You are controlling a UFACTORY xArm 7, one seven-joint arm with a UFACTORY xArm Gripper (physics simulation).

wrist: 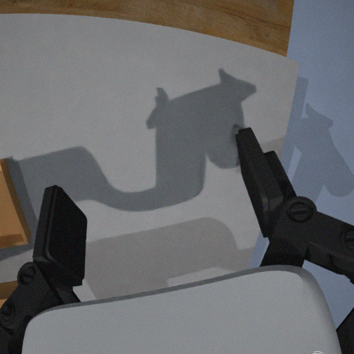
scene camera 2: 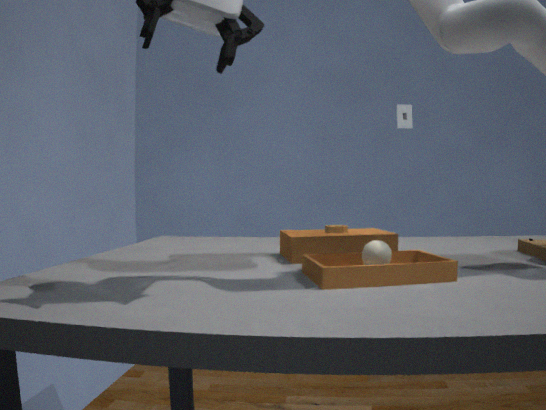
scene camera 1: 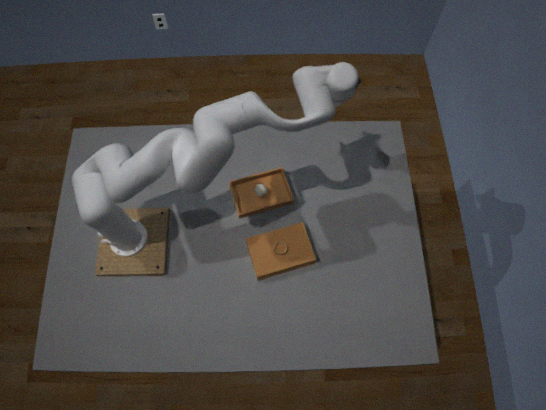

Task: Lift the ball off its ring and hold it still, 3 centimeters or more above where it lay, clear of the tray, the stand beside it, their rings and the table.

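Frame: origin at the arm's base, x ahead, y left, z up, level; centimetres.
Seen in the pictures: gripper, fingertip midpoint: (scene camera 2: 185,54); arm's base at its link origin: (scene camera 1: 128,238).
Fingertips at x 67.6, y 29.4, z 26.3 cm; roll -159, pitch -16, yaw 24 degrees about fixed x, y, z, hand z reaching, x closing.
Pixels of each thing's top centre, then the offset from my fingertips to it. "spot": a spot on its surface instead. Level surfaces: height alone.
- cream ball at its top centre: (scene camera 2: 376,240) (scene camera 1: 260,187) dx -23.3, dy -16.1, dz -22.8 cm
- orange walled tray at its top centre: (scene camera 2: 376,257) (scene camera 1: 261,190) dx -23.3, dy -16.1, dz -25.4 cm
- empty ring at a spot on its surface: (scene camera 2: 336,229) spot: dx -18.5, dy -35.4, dz -22.9 cm
- grey table at its surface level: dz -28.2 cm
A cream ball (scene camera 1: 261,189) (scene camera 2: 376,252) sits inside the orange walled tray (scene camera 1: 266,209) (scene camera 2: 390,276); a ring under it cannot be made out. The orange stand (scene camera 1: 295,257) (scene camera 2: 300,247) lies beside the tray, with an empty ring (scene camera 1: 281,254) (scene camera 2: 336,229) on its top. My gripper (scene camera 2: 182,60) (wrist: 150,177) is open and empty, high above the table and off to the far side of the tray from the arm's base. In scene camera 1 its fingers are mostly hidden by the wrist. The ball does not show in the wrist view, where part of the tray (wrist: 11,207) shows at the left edge.
The grey table (scene camera 1: 200,320) (scene camera 2: 225,315) (wrist: 75,75) carries the tray, the stand and the arm's wooden base plate (scene camera 1: 132,265). The arm (scene camera 1: 205,150) spans above the table at the back. A blue wall (scene camera 1: 500,125) (wrist: 325,100) stands beyond the table's right end in scene camera 1.
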